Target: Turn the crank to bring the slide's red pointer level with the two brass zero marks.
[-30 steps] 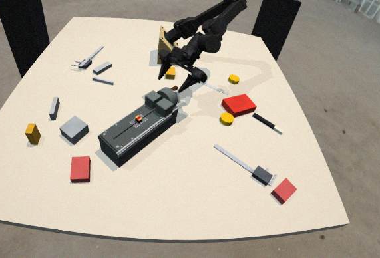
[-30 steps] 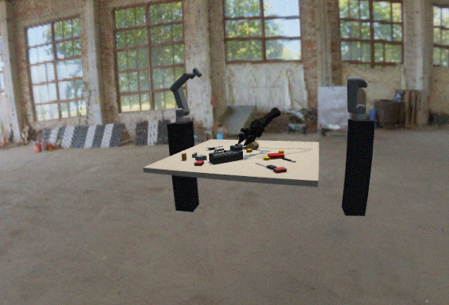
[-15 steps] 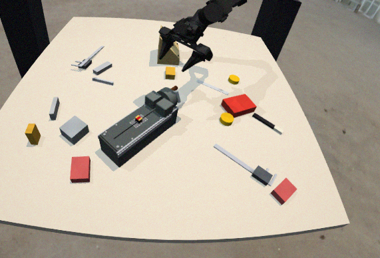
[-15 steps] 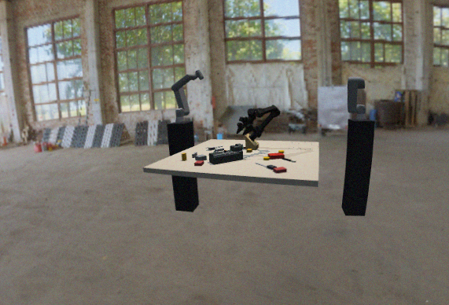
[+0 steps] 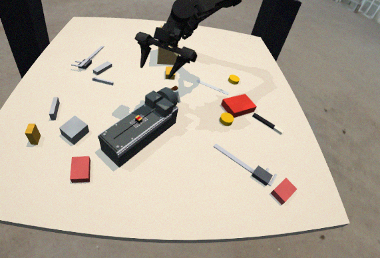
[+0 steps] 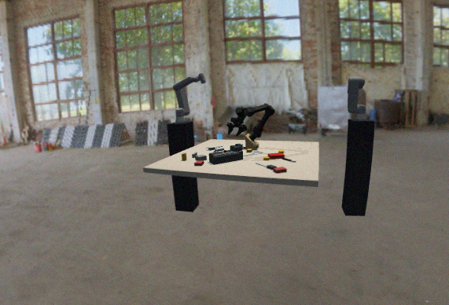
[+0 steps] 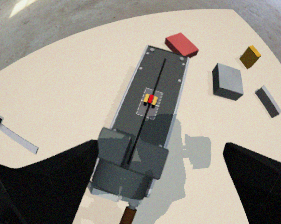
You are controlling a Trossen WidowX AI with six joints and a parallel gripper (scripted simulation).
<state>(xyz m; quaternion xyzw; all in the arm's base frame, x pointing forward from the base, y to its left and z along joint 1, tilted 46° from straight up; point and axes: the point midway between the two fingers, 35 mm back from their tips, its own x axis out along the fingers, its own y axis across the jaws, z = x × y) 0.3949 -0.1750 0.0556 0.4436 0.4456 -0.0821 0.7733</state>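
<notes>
The crank lies 12 cm below my gripper tip, 7 cm to the left of it and 5 cm behind it. Round my gripper tip: brown handle (12 cm below, 7 cm to the left, 6 cm behind); grey cube (26 cm to the right, 18 cm below, 6 cm ahead); red pointer (12 cm below, 8 cm ahead, 5 cm to the right).
</notes>
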